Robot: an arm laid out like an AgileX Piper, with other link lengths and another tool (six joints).
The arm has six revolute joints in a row. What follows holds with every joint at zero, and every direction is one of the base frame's.
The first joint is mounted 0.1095 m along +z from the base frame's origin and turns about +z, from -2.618 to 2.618 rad.
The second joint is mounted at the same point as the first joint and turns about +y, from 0 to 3.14 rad.
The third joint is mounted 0.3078 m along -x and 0.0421 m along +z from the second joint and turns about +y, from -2.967 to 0 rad.
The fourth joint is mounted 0.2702 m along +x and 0.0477 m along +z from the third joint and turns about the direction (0.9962, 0, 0.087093), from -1.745 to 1.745 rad.
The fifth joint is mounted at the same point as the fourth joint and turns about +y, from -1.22 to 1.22 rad.
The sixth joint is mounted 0.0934 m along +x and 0.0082 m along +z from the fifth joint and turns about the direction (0.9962, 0, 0.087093), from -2.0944 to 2.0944 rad.
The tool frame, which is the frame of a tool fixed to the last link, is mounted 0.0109 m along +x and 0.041 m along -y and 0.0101 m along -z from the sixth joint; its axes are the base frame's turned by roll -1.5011, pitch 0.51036 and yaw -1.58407 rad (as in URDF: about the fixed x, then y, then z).
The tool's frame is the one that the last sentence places.
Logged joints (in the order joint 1, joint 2, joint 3, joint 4, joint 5, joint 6), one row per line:
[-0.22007 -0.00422 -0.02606 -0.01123 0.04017 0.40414]
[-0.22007 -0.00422 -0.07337 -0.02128 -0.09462 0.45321]
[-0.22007 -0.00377 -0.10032 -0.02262 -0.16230 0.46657]
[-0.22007 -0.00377 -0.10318 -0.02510 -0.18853 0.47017]
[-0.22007 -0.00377 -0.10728 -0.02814 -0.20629 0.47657]
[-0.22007 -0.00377 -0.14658 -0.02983 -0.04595 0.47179]
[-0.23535 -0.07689 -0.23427 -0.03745 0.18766 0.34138]
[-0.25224 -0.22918 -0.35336 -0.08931 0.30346 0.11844]
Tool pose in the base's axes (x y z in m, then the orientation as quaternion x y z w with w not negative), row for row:
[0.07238 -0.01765 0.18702 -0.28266 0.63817 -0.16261 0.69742]
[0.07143 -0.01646 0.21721 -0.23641 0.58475 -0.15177 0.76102]
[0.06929 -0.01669 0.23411 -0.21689 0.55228 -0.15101 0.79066]
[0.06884 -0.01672 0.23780 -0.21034 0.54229 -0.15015 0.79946]
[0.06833 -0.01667 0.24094 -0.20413 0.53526 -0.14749 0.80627]
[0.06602 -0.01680 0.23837 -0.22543 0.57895 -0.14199 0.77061]
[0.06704 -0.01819 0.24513 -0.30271 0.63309 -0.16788 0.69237]
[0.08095 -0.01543 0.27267 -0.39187 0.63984 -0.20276 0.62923]
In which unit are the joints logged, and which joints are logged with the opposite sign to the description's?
The joints are logged in radians. Opposite sign: joint 1, joint 2, joint 4.
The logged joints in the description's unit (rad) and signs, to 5 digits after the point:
[0.22007 0.00422 -0.02606 0.01123 0.04017 0.40414]
[0.22007 0.00422 -0.07337 0.02128 -0.09462 0.45321]
[0.22007 0.00377 -0.10032 0.02262 -0.16230 0.46657]
[0.22007 0.00377 -0.10318 0.02510 -0.18853 0.47017]
[0.22007 0.00377 -0.10728 0.02814 -0.20629 0.47657]
[0.22007 0.00377 -0.14658 0.02983 -0.04595 0.47179]
[0.23535 0.07689 -0.23427 0.03745 0.18766 0.34138]
[0.25224 0.22918 -0.35336 0.08931 0.30346 0.11844]

